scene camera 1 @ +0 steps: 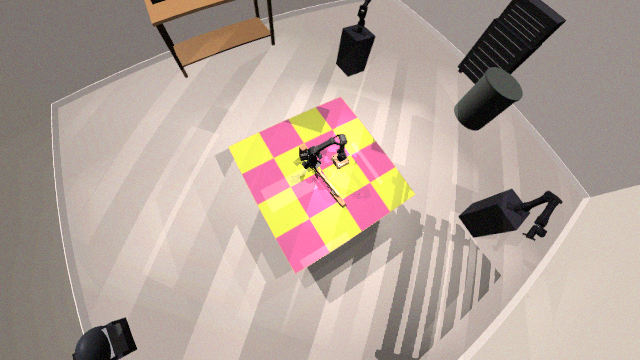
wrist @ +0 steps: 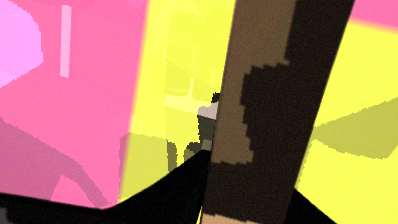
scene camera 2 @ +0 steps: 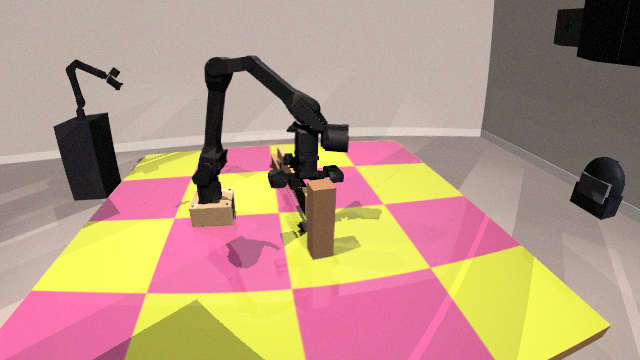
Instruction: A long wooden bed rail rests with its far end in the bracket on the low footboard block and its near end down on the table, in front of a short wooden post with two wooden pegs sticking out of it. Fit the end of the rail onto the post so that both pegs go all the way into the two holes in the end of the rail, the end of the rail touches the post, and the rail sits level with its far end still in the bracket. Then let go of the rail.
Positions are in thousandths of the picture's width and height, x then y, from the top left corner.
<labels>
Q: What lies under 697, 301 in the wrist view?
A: A wooden rail.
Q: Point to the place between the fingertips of my gripper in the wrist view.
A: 577, 730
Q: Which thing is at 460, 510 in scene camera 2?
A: My gripper.
</labels>
